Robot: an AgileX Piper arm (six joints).
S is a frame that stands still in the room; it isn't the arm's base.
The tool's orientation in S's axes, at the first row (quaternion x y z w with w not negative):
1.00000 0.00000 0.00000 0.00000
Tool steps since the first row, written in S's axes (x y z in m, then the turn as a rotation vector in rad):
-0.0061 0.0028 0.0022 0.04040 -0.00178 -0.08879
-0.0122 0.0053 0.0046 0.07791 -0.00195 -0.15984
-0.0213 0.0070 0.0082 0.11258 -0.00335 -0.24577
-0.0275 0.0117 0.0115 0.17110 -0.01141 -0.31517
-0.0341 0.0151 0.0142 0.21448 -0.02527 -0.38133
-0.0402 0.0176 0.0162 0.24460 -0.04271 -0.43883
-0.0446 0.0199 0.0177 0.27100 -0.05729 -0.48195
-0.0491 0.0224 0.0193 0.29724 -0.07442 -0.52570
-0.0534 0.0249 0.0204 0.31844 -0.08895 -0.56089
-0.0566 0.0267 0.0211 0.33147 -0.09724 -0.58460
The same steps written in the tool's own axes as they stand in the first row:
-0.0061 -0.0028 -0.0022 0.04040 0.00178 0.08879
-0.0122 -0.0053 -0.0046 0.07791 0.00195 0.15984
-0.0213 -0.0070 -0.0082 0.11258 0.00335 0.24577
-0.0275 -0.0117 -0.0115 0.17110 0.01141 0.31517
-0.0341 -0.0151 -0.0142 0.21448 0.02527 0.38133
-0.0402 -0.0176 -0.0162 0.24460 0.04271 0.43883
-0.0446 -0.0199 -0.0177 0.27100 0.05729 0.48195
-0.0491 -0.0224 -0.0193 0.29724 0.07442 0.52570
-0.0534 -0.0249 -0.0204 0.31844 0.08895 0.56089
-0.0566 -0.0267 -0.0211 0.33147 0.09724 0.58460

